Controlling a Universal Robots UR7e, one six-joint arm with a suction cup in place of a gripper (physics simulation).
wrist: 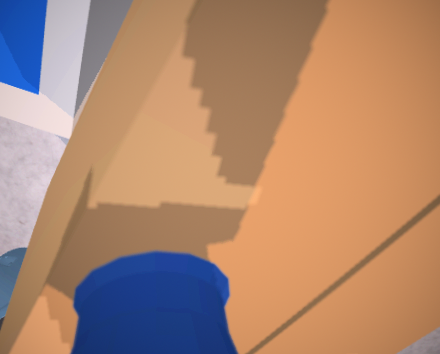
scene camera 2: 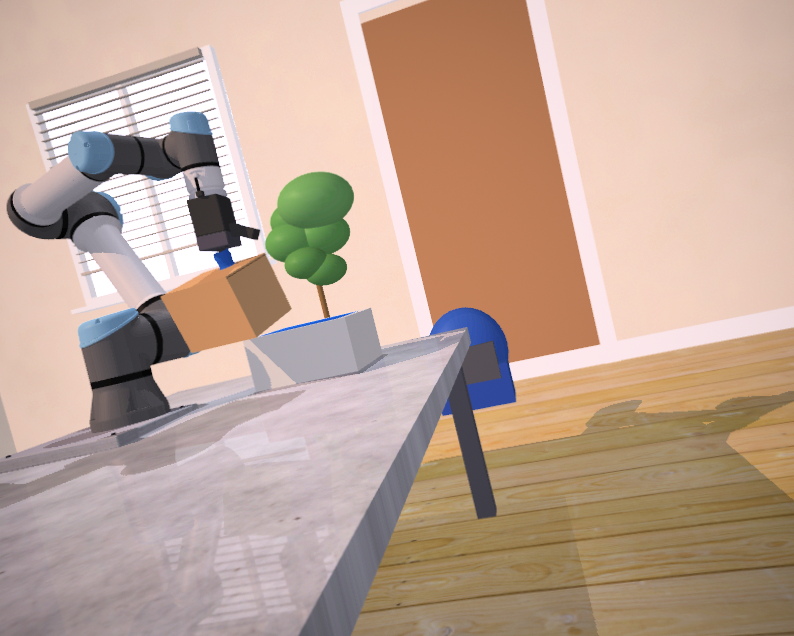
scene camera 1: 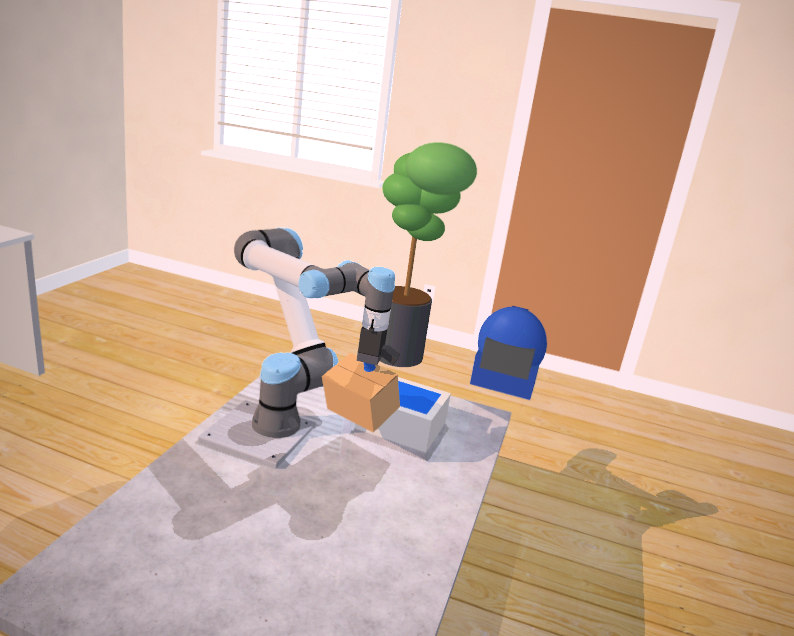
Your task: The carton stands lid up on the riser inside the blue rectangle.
Scene:
my suction cup: holds a brown carton (scene camera 2: 219, 307)
a white riser (scene camera 2: 345, 343): on the table

